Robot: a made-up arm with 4 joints.
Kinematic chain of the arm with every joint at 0, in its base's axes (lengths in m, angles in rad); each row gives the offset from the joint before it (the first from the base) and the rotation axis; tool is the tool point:
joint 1: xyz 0 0 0.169 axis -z
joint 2: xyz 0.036 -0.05 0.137 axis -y
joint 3: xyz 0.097 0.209 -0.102 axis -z
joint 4: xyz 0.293 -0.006 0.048 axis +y
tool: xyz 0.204 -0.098 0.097
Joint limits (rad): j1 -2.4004..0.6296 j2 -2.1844..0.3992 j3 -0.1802..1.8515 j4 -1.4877..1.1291
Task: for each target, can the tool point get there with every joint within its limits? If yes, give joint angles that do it. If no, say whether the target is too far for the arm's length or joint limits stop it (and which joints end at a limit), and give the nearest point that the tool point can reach.
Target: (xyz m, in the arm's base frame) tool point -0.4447 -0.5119 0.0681
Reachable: no: joint limits stop it (at a limit: joint 2, joint 3, joint 4) | nearest point -0.3134 -0.3607 -0.0515 | short by 0.233 m
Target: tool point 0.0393 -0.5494 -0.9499
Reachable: no: too far | nearest point 0.0167 -0.2340 -0.2852 | short by 0.736 m
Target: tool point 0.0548 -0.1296 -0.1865
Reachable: yes | joints -0.3138 -1.7638 0.4404 -0.1426
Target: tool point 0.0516 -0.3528 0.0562
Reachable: yes | joints -0.5145 -1.8450 1.0065 0.6079
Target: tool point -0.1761 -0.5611 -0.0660
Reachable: no: joint limits stop it (at a limit: joint 2, joint 3, joint 4) | nearest point -0.1431 -0.4559 -0.0515 | short by 0.111 m
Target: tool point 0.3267 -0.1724 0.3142
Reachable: yes | joints -0.4101 -0.6099 1.2091 -0.4245
